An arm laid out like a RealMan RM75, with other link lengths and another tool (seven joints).
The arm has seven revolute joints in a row. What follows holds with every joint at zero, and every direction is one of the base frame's. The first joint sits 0.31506 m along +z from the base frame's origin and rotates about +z. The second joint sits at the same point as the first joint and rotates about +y. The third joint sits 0.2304 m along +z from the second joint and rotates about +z. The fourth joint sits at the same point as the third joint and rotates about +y. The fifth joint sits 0.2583 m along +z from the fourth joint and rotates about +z. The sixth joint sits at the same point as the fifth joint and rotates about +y. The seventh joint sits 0.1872 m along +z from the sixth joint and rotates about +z. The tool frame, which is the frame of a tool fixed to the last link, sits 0.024 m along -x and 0.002 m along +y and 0.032 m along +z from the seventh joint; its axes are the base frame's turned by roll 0.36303, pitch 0 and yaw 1.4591 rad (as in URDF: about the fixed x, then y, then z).
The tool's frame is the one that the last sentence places.
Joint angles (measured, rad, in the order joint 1, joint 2, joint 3, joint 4, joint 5, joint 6, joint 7), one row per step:
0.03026 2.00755 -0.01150 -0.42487 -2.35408 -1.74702 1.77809
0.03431 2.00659 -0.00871 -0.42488 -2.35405 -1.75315 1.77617
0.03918 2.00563 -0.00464 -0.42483 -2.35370 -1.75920 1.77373
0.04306 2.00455 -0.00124 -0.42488 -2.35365 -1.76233 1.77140
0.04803 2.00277 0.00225 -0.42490 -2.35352 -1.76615 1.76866
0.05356 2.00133 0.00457 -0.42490 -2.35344 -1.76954 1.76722
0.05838 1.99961 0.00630 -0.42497 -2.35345 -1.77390 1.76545
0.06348 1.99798 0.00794 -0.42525 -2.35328 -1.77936 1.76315
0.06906 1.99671 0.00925 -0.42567 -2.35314 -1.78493 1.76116
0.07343 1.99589 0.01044 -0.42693 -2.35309 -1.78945 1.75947
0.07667 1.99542 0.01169 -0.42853 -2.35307 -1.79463 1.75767
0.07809 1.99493 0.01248 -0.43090 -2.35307 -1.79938 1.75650
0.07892 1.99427 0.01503 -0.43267 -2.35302 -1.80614 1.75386
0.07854 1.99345 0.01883 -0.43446 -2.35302 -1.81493 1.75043
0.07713 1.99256 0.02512 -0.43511 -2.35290 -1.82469 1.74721
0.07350 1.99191 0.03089 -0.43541 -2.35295 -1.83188 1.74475
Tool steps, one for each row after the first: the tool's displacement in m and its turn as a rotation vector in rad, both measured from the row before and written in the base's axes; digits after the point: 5 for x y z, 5 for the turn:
-0.00168 0.00162 0.00103 0.00288 0.00216 0.00852
-0.00175 0.00204 0.00127 0.00448 0.00186 0.00911
-0.00095 0.00165 0.00111 0.00363 -0.00038 0.00628
-0.00116 0.00209 0.00145 0.00390 -0.00084 0.00811
-0.00132 0.00228 0.00109 0.00249 0.00006 0.00796
-0.00138 0.00191 0.00115 0.00194 0.00014 0.00842
-0.00169 0.00198 0.00121 0.00213 0.00044 0.00989
-0.00190 0.00214 0.00104 0.00171 0.00093 0.01038
-0.00143 0.00166 0.00096 0.00150 0.00000 0.00826
-0.00138 0.00114 0.00091 0.00152 0.00040 0.00765
-0.00084 0.00040 0.00099 0.00099 -0.00029 0.00527
-0.00110 0.00011 0.00128 0.00289 0.00065 0.00641
-0.00118 -0.00045 0.00161 0.00410 0.00141 0.00668
-0.00115 -0.00084 0.00184 0.00632 0.00344 0.00523
-0.00028 -0.00165 0.00147 0.00560 0.00268 0.00087

